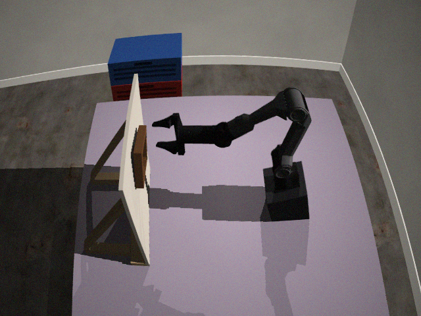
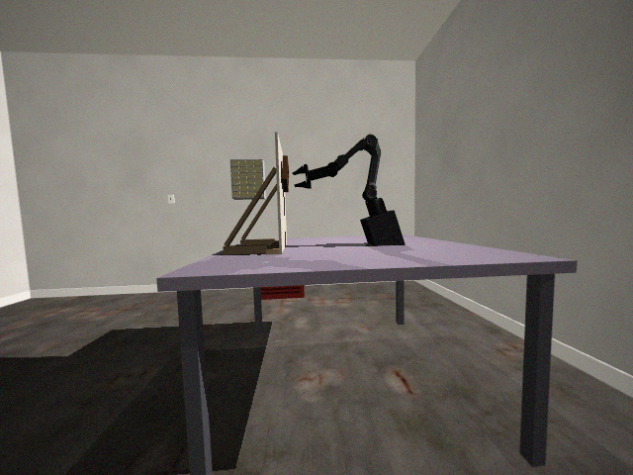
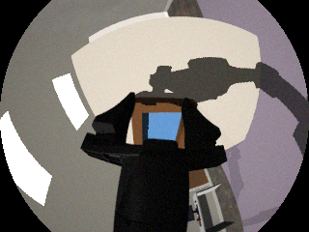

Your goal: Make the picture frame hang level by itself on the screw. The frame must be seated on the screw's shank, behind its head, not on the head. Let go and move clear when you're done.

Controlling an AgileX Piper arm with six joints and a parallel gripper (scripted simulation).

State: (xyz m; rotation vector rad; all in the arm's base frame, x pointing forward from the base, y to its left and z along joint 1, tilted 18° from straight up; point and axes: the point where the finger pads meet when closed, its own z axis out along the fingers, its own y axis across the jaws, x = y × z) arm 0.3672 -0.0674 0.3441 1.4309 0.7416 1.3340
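Now: hand 6 cm short of the brown picture frame, 9 cm to the right of it and 1 cm below it. The rest, counted from my hand: cream board (7 cm ahead, 9 cm to the left, 11 cm below).
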